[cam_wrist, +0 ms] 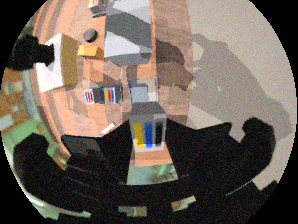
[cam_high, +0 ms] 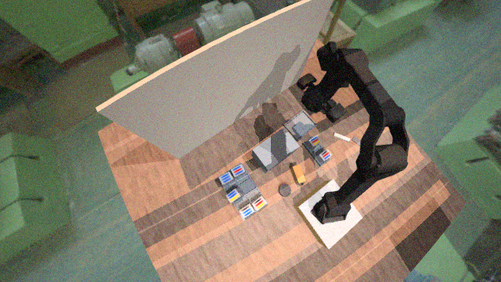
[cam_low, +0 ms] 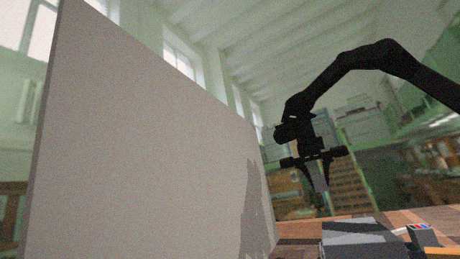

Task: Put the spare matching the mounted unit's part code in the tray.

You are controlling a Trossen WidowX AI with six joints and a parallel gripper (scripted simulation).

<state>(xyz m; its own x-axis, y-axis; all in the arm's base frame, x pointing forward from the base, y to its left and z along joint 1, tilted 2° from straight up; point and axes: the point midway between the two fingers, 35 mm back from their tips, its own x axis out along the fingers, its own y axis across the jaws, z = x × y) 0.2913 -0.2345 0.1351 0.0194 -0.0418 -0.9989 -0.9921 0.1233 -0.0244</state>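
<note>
Now: the grey tray 160 mm below my gripper tip. From my gripper tip the other things lie so: grey panel: 220 mm ahead, 160 mm to the left, 60 mm above; then mounted unit: 10 mm behind, 200 mm to the left, 110 mm below.
</note>
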